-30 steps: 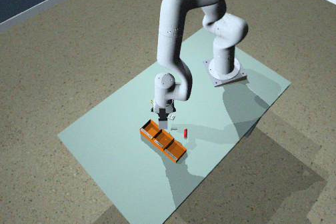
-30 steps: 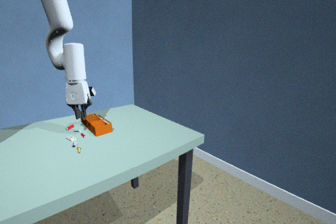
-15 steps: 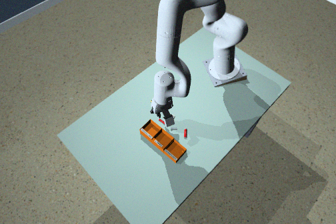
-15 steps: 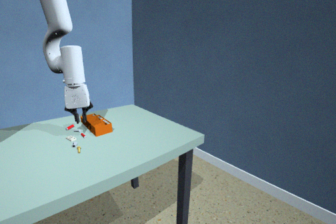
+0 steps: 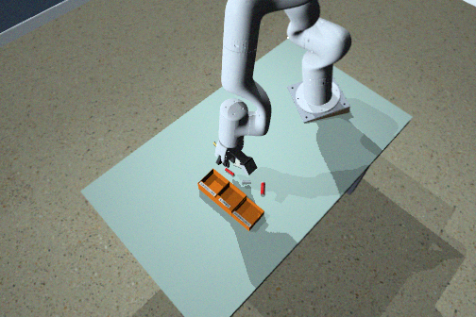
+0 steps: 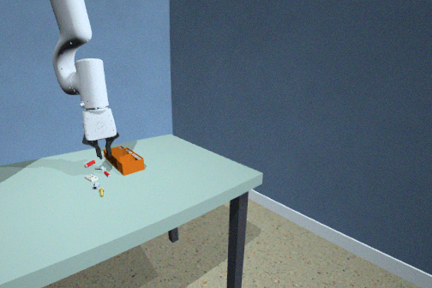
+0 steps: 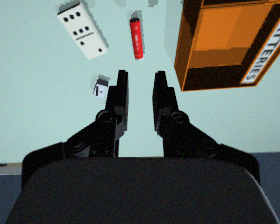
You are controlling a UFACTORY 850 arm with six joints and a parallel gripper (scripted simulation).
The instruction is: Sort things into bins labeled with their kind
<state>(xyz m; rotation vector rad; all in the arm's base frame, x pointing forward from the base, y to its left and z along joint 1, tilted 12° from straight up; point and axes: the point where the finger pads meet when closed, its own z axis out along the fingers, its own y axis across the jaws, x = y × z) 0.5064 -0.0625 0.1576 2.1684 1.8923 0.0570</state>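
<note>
Right now my hand is 50 mm past the white domino, 10 mm to the right of it and 90 mm above it. From my hand the other things lie so: grey bolt: 70 mm to the left, 90 mm below; orange bin row: 90 mm ahead, 80 mm to the left, 70 mm below; grey piece: 60 mm behind, 60 mm to the right, 80 mm below.
</note>
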